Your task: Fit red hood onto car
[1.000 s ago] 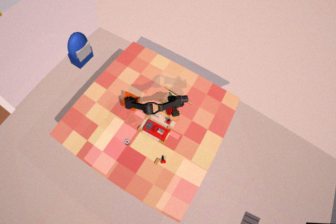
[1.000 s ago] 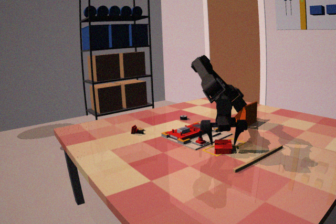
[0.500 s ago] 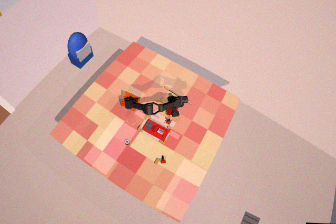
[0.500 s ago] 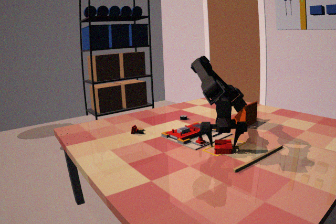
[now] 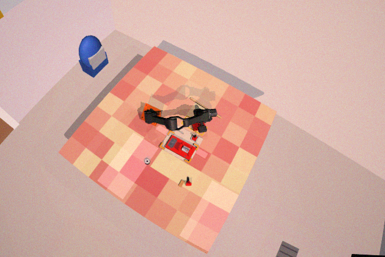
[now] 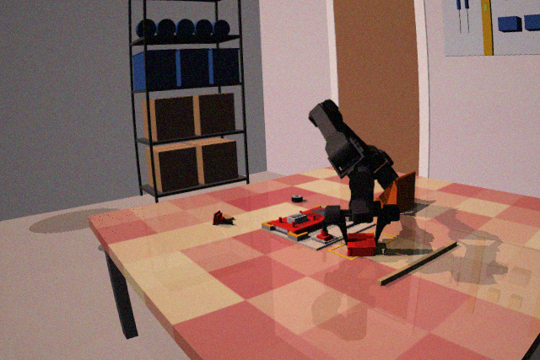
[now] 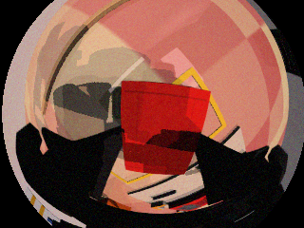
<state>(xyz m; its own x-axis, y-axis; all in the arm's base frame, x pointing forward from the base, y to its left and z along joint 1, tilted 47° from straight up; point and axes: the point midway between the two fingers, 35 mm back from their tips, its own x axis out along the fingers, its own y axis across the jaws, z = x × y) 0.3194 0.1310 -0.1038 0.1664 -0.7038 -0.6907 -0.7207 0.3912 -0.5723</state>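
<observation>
Now: the grey engine block 3 cm ahead of my gripper tip, 22 cm to the right of it and 1 cm above it. The rest, counted from my gripper tip: long thin bar (4 cm behind, 17 cm to the left); grey wheel (14 cm behind, 46 cm to the right); red hood (right at my gripper tip).
</observation>
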